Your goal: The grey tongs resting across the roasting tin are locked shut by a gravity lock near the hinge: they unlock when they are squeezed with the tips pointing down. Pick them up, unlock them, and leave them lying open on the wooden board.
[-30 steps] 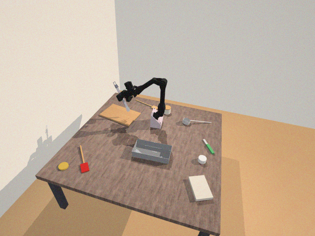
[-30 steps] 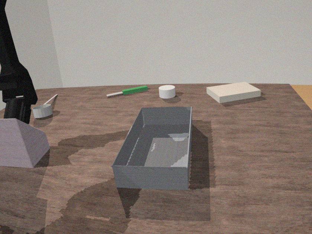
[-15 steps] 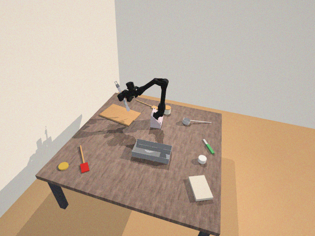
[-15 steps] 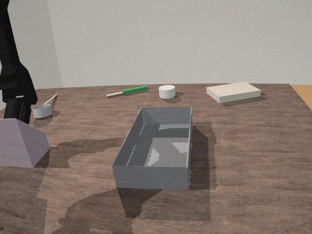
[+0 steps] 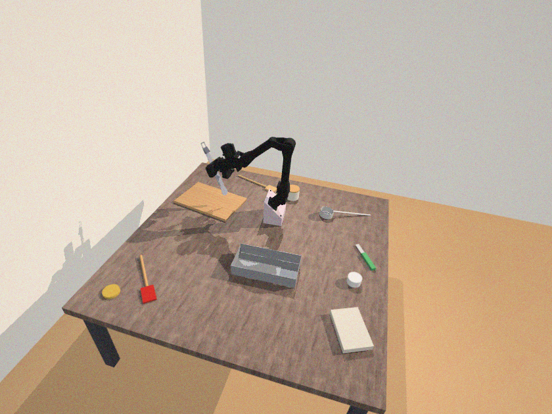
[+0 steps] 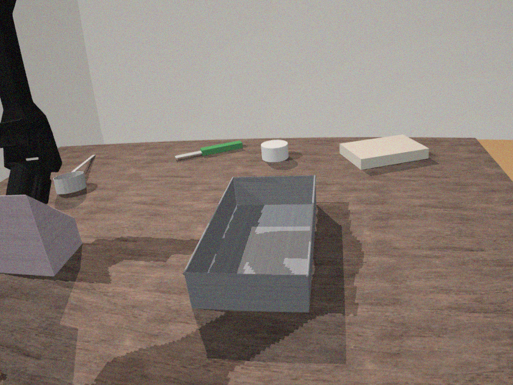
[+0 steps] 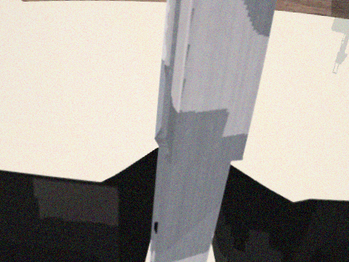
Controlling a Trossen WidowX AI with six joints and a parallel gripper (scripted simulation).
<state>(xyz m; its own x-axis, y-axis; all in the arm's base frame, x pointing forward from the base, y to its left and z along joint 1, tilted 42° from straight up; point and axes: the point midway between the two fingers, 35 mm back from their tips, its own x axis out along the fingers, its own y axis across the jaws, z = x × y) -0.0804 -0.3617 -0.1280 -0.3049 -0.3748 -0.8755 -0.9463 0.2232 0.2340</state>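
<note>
The wooden board is 240 mm below my gripper tip. Also, from my gripper tip: tan pot (160 mm behind, 470 mm to the left, 210 mm below); grey roasting tin (460 mm ahead, 420 mm to the left, 220 mm below); red spatula (660 mm ahead, 90 mm to the right, 240 mm below).
</note>
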